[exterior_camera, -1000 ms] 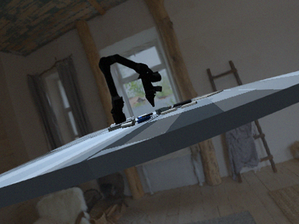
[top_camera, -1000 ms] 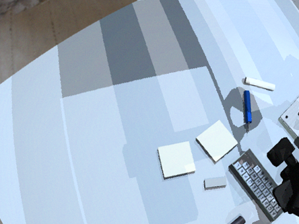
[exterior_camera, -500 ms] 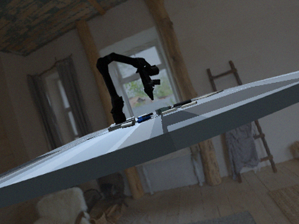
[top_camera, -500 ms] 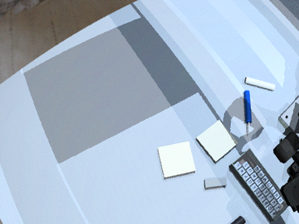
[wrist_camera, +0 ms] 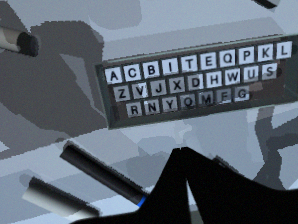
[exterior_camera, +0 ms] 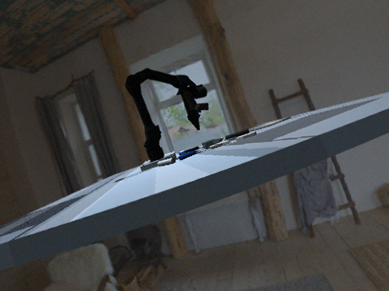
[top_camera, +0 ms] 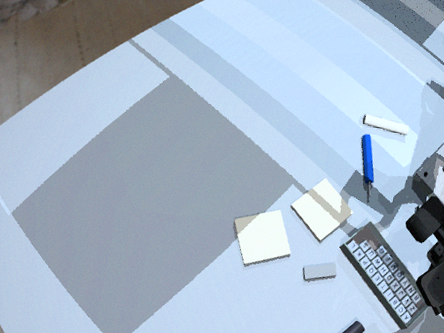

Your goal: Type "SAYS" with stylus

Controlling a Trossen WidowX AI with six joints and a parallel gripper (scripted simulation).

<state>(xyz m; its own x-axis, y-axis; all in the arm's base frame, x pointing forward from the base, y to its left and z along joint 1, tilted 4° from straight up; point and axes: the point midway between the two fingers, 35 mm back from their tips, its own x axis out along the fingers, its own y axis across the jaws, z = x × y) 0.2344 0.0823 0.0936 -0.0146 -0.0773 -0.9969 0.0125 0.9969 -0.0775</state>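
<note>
Now: gripper tip 7 cm past the stylus, 20 cm to the left of it and 9 cm above it. Round my gripper tip: stylus tip (5 cm behind, 17 cm to the right, 9 cm below); then dark cylinder (18 cm ahead, 8 cm below); then grey eraser (11 cm ahead, 12 cm to the right, 9 cm below).
</note>
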